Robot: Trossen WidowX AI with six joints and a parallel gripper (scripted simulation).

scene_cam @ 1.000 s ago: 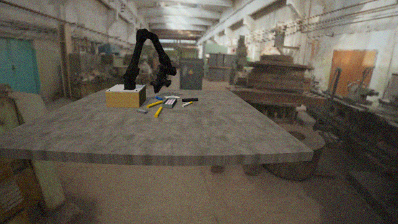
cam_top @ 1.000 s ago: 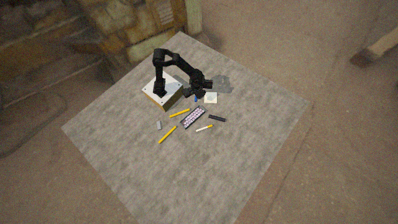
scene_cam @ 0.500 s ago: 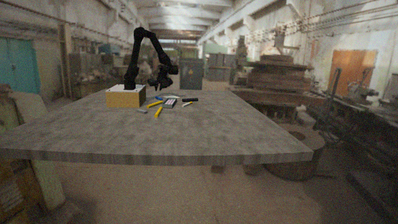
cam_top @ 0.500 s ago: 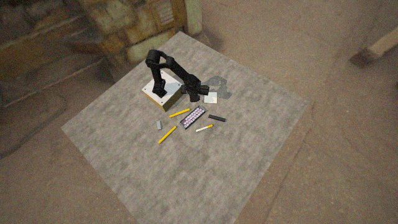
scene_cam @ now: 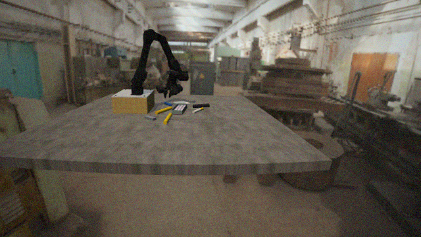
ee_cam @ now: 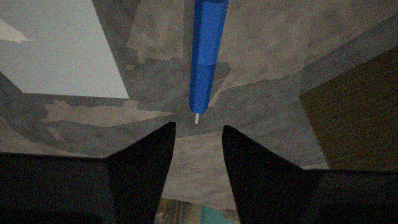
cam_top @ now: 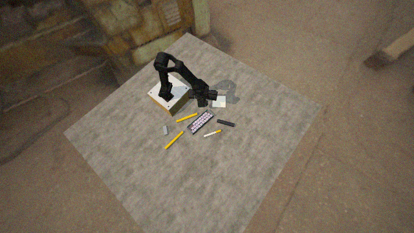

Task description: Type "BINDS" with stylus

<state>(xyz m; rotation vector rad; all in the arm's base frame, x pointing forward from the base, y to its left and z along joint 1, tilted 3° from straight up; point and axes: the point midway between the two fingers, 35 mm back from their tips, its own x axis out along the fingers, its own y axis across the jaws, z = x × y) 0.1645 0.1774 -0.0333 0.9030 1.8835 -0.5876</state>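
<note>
My gripper tip is 40 mm above the blue stylus, 10 mm to the right of it and 10 mm past it. Also, from my gripper tip: black rod (250 mm ahead, 50 mm to the right, 40 mm below); white sheet (100 mm ahead, 50 mm to the left, 50 mm below); white-and-yellow stick (230 mm ahead, 150 mm to the right, 40 mm below).
</note>
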